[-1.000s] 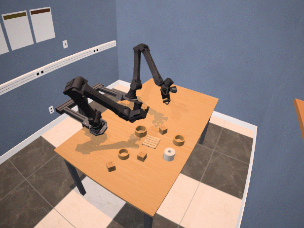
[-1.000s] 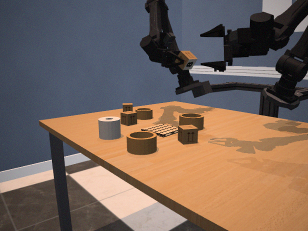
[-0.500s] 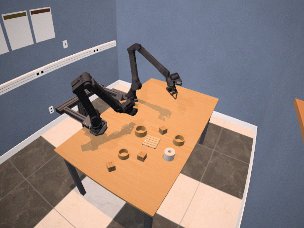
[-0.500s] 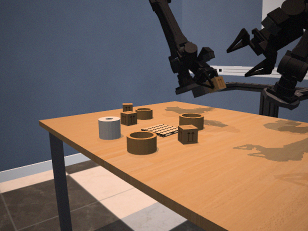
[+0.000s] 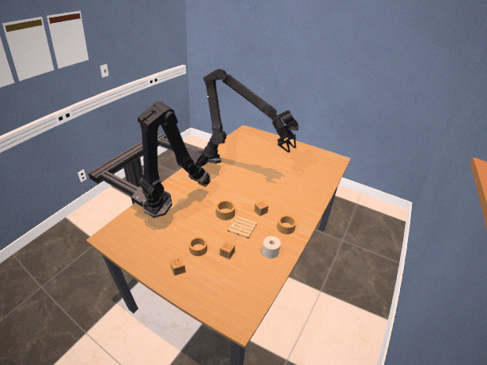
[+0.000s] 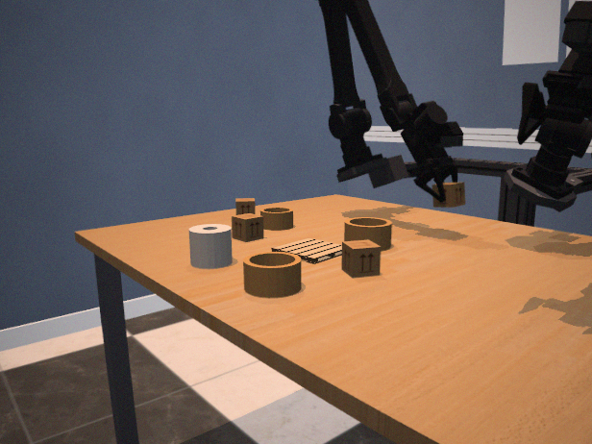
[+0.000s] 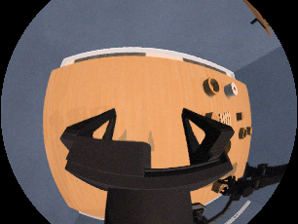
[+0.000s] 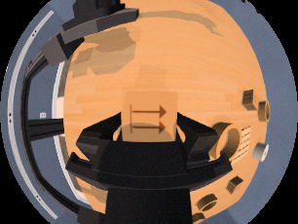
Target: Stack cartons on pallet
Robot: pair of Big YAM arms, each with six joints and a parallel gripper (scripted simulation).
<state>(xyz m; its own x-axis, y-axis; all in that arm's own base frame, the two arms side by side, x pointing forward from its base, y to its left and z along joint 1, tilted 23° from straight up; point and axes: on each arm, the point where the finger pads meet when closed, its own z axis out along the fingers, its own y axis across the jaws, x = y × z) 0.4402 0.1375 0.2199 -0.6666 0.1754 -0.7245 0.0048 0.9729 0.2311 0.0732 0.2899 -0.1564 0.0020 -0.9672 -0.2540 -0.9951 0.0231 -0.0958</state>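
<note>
The brown carton is 36 cm ahead of my right hand, 2 cm to the left of it and 7 cm below it. From my right hand the other things lie so: wooden pallet: 32 cm ahead, 14 cm to the right, 9 cm below.
</note>
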